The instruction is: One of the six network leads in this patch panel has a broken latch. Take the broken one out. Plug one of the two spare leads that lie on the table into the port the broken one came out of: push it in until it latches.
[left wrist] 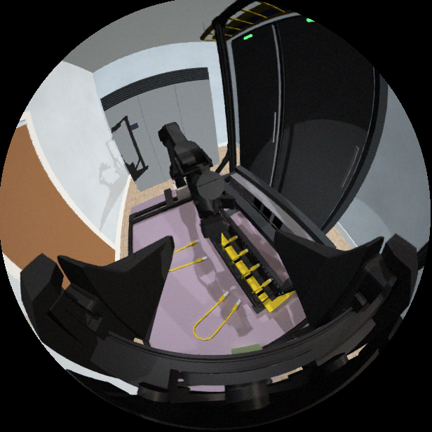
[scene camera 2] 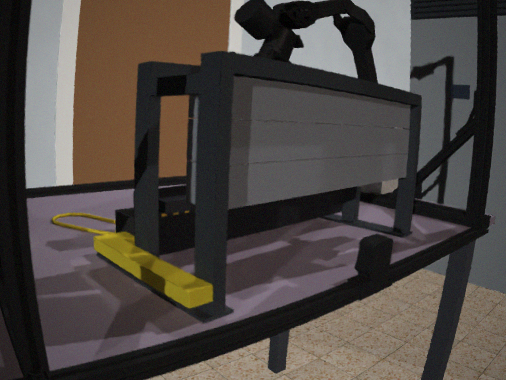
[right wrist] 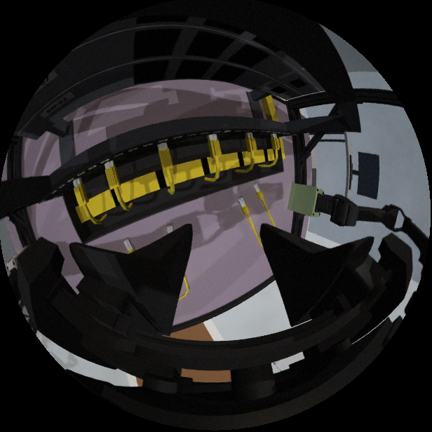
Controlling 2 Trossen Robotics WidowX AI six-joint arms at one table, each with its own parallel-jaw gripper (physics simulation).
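Observation:
Leads with yellow plugs (right wrist: 166, 157) (right wrist: 214, 147) (right wrist: 112, 177) stand in a row in the dark patch panel (right wrist: 200, 124). I cannot tell which latch is broken. One spare lead (left wrist: 202, 338) lies as a loop on the table. The other spare lead (left wrist: 187, 263) lies farther up in the left wrist view, partly behind a finger. Spare plugs (right wrist: 242, 205) (right wrist: 129, 246) also show in the right wrist view. My right gripper (right wrist: 226, 229) is open and empty, near the panel, above the table. My left gripper is open and empty, high over the table.
A grey rack frame (scene camera 2: 212, 190) stands around the panel. A yellow bar (scene camera 2: 150, 270) lies at its foot. A pale green block (right wrist: 302, 200) (left wrist: 247, 349) is at the table's side, by a dark strap. My right arm (scene camera 2: 357, 40) (left wrist: 192, 155) reaches over the rack area. Dark cabinets (left wrist: 320, 100) stand behind.

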